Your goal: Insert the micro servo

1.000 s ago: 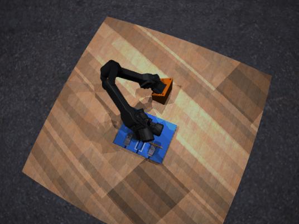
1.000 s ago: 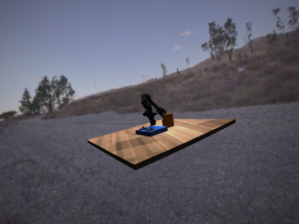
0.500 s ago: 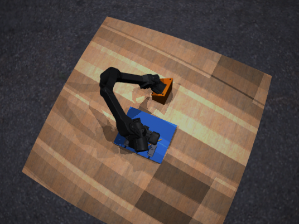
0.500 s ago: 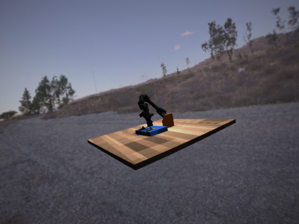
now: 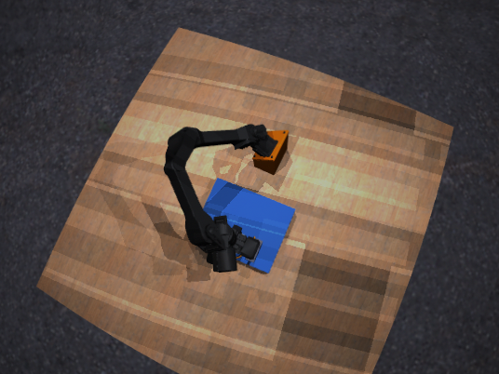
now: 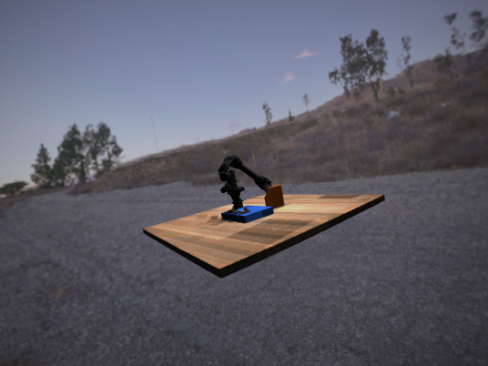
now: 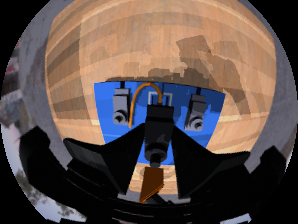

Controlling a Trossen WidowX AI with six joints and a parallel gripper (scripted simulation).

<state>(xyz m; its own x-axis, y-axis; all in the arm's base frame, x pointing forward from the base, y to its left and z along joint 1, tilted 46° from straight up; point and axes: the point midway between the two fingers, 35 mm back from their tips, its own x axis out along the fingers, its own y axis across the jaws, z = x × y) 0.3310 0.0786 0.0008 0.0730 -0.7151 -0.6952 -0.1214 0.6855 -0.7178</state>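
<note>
My gripper tip is 11 cm past the blue deck, 2 cm to the left of it and 10 cm above it.
</note>
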